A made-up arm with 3 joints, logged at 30 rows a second.
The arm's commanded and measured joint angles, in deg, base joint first. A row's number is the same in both.
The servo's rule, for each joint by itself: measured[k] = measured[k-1] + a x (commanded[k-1-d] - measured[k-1]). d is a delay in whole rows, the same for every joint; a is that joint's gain. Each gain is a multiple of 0.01, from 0.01 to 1. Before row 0 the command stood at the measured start. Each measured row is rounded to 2 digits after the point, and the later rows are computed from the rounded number. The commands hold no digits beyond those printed.
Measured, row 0:
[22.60 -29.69 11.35]
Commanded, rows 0 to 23:
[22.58 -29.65 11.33]
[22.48 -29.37 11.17]
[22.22 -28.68 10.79]
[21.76 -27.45 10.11]
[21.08 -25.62 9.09]
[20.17 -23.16 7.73]
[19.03 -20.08 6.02]
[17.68 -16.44 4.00]
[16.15 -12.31 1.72]
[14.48 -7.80 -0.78]
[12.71 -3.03 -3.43]
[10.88 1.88 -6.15]
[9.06 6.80 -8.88]
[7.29 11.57 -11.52]
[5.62 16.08 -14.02]
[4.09 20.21 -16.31]
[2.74 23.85 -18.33]
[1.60 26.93 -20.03]
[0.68 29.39 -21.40]
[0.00 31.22 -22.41]
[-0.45 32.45 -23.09]
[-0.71 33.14 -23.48]
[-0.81 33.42 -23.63]
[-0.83 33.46 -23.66]
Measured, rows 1 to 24:
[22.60 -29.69 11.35]
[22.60 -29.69 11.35]
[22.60 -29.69 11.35]
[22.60 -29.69 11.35]
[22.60 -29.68 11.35]
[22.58 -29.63 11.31]
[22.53 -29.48 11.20]
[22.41 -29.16 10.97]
[22.21 -28.59 10.58]
[21.90 -27.72 9.98]
[21.47 -26.50 9.15]
[20.90 -24.89 8.07]
[20.19 -22.88 6.74]
[19.33 -20.47 5.16]
[18.34 -17.68 3.36]
[17.22 -14.55 1.36]
[16.00 -11.13 -0.79]
[14.69 -7.50 -3.04]
[13.33 -3.73 -5.35]
[11.94 0.10 -7.65]
[10.56 3.90 -9.89]
[9.22 7.58 -12.02]
[7.94 11.07 -13.99]
[6.75 14.29 -15.76]
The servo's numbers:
d 4
a 0.15 0.16 0.21

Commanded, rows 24 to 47:
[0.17 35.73 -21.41]
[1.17 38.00 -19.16]
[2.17 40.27 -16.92]
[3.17 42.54 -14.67]
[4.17 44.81 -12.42]
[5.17 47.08 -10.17]
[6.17 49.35 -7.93]
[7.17 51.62 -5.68]
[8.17 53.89 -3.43]
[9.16 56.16 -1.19]
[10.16 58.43 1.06]
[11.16 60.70 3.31]
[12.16 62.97 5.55]
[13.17 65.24 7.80]
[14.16 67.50 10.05]
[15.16 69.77 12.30]
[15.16 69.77 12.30]
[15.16 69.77 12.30]
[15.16 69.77 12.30]
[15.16 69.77 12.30]
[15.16 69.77 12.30]
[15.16 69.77 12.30]
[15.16 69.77 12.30]
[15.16 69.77 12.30]
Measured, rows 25 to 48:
[5.67 17.20 -17.30]
[4.71 19.75 -18.60]
[3.88 21.94 -19.66]
[3.17 23.78 -20.50]
[2.72 25.69 -20.69]
[2.49 27.66 -20.37]
[2.44 29.68 -19.65]
[2.55 31.74 -18.60]
[2.79 33.83 -17.30]
[3.15 35.95 -15.80]
[3.60 38.09 -14.15]
[4.14 40.25 -12.37]
[4.74 42.43 -10.49]
[5.40 44.63 -8.54]
[6.11 46.84 -6.52]
[6.87 49.06 -4.46]
[7.66 51.29 -2.36]
[8.49 53.52 -0.23]
[9.34 55.76 1.93]
[10.21 58.00 4.11]
[10.95 59.88 5.83]
[11.58 61.46 7.19]
[12.12 62.79 8.26]
[12.58 63.91 9.11]

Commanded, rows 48 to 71:
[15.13 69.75 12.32]
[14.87 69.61 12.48]
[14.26 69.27 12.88]
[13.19 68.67 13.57]
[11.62 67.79 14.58]
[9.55 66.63 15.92]
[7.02 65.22 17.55]
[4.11 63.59 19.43]
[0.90 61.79 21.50]
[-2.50 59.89 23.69]
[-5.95 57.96 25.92]
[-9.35 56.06 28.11]
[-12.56 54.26 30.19]
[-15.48 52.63 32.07]
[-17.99 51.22 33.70]
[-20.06 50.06 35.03]
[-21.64 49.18 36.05]
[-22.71 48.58 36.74]
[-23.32 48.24 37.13]
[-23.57 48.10 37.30]
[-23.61 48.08 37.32]
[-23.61 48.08 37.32]
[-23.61 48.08 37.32]
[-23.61 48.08 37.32]
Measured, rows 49 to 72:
[12.97 64.85 9.78]
[13.30 65.64 10.31]
[13.58 66.30 10.73]
[13.82 66.86 11.06]
[14.02 67.32 11.32]
[14.15 67.69 11.56]
[14.17 67.94 11.84]
[14.02 68.06 12.20]
[13.66 68.02 12.70]
[13.04 67.80 13.38]
[12.14 67.39 14.26]
[10.94 66.78 15.35]
[9.43 65.98 16.64]
[7.64 65.01 18.12]
[5.60 63.88 19.76]
[3.36 62.63 21.51]
[0.97 61.29 23.33]
[-1.50 59.90 25.17]
[-3.97 58.51 26.96]
[-6.38 57.16 28.65]
[-8.67 55.88 30.20]
[-10.78 54.71 31.57]
[-12.66 53.67 32.74]
[-14.30 52.78 33.70]

